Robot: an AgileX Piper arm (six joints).
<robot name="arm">
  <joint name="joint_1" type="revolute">
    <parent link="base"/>
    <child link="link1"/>
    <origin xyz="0 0 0.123"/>
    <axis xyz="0 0 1"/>
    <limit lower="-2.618" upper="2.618"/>
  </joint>
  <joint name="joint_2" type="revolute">
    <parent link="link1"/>
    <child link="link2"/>
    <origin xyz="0 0 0"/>
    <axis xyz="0 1 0"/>
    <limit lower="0" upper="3.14"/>
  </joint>
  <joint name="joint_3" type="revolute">
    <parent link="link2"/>
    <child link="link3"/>
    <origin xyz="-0.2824 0 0.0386"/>
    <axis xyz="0 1 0"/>
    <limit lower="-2.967" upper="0"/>
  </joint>
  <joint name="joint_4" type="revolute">
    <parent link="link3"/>
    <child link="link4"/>
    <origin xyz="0.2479 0 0.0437"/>
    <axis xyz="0.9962 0 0.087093"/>
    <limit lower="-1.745" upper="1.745"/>
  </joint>
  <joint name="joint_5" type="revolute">
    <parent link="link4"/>
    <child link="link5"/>
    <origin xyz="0 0 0"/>
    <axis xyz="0 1 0"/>
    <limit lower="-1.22" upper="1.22"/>
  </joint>
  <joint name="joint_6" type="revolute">
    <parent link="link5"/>
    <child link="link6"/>
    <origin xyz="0.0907 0 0.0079"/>
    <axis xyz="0.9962 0 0.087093"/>
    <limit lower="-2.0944" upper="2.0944"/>
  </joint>
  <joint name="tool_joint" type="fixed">
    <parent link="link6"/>
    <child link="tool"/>
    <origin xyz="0 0 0" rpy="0 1.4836 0"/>
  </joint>
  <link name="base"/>
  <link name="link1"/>
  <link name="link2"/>
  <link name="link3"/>
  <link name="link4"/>
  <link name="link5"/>
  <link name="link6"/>
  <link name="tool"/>
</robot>
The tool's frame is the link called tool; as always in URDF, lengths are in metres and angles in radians.
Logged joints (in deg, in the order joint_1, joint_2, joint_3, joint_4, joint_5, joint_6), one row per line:
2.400, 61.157, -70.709, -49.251, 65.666, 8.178
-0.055, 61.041, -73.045, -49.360, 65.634, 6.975
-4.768, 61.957, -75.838, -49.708, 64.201, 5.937
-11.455, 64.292, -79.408, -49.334, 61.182, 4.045
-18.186, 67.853, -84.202, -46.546, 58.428, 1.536
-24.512, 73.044, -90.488, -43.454, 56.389, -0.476
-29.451, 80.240, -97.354, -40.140, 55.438, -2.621
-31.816, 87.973, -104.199, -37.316, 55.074, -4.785
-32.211, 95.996, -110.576, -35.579, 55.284, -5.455
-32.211, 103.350, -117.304, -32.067, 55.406, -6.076
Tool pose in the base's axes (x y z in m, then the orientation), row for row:
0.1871, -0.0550, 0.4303, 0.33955, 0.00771, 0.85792, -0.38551
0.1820, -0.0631, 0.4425, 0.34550, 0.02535, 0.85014, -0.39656
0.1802, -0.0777, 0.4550, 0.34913, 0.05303, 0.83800, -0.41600
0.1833, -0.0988, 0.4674, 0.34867, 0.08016, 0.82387, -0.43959
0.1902, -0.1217, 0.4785, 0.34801, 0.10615, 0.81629, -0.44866
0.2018, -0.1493, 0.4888, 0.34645, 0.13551, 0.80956, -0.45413
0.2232, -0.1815, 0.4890, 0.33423, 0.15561, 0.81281, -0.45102
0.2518, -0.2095, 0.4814, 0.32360, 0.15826, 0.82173, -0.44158
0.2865, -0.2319, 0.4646, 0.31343, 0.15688, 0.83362, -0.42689
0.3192, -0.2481, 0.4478, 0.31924, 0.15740, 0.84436, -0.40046
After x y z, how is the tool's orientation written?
As a quaternion, w x y z.
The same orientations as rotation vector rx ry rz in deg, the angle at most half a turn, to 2 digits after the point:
1.15, 127.97, -57.50
3.77, 126.44, -58.98
7.87, 124.42, -61.77
11.90, 122.35, -65.28
15.77, 121.26, -66.65
20.15, 120.35, -67.51
23.27, 121.55, -67.45
23.79, 123.53, -66.38
23.70, 125.94, -64.49
23.71, 127.20, -60.33

